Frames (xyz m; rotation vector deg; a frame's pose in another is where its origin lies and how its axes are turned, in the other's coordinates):
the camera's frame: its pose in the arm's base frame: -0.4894 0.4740 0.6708 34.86 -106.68 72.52
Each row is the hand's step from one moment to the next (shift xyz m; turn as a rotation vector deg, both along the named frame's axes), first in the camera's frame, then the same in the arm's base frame.
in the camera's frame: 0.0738 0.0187 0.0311 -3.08 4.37 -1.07
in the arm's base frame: -0.0669 -0.0184 0.0442 -1.12 2.55 -4.69
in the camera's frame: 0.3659 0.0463 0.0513 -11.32 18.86 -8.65
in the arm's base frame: -0.2622 -0.0144 0.2640 -4.61 14.81 -17.84
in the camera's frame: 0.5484 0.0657 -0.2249 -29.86 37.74 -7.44
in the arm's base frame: -0.2880 0.2550 0.4557 -8.42 20.25 -43.48
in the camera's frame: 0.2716 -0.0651 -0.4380 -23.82 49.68 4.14
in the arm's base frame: 0.0407 0.3893 0.3415 -24.71 14.45 -47.26
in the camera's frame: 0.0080 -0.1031 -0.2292 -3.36 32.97 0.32
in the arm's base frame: 0.1498 0.1715 0.1066 -22.73 12.33 -20.72
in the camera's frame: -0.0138 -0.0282 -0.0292 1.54 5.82 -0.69
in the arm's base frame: 0.0388 0.0154 0.0097 -4.99 2.95 -1.77
